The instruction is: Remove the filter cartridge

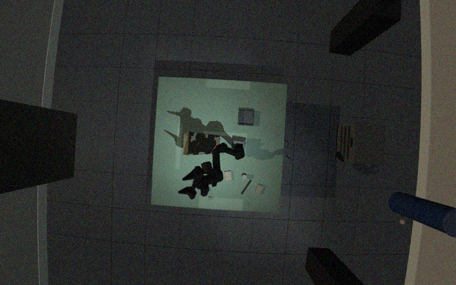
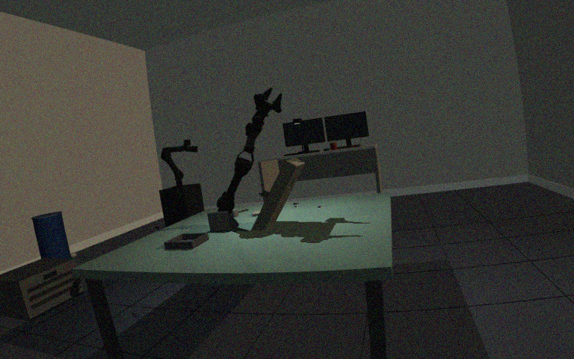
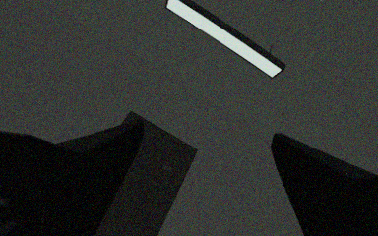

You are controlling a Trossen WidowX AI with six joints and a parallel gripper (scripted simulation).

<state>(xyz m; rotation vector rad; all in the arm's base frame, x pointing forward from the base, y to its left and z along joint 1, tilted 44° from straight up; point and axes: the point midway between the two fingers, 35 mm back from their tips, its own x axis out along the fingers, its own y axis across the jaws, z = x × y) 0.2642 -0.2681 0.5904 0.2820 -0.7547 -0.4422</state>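
My gripper tip is 5 cm short of the round filter cartridge, 20 cm to the left of it and 46 cm above it. Round my gripper tip: square tray (36 cm behind, 50 cm to the right, 67 cm below); then service panel (20 cm to the right, 53 cm below).
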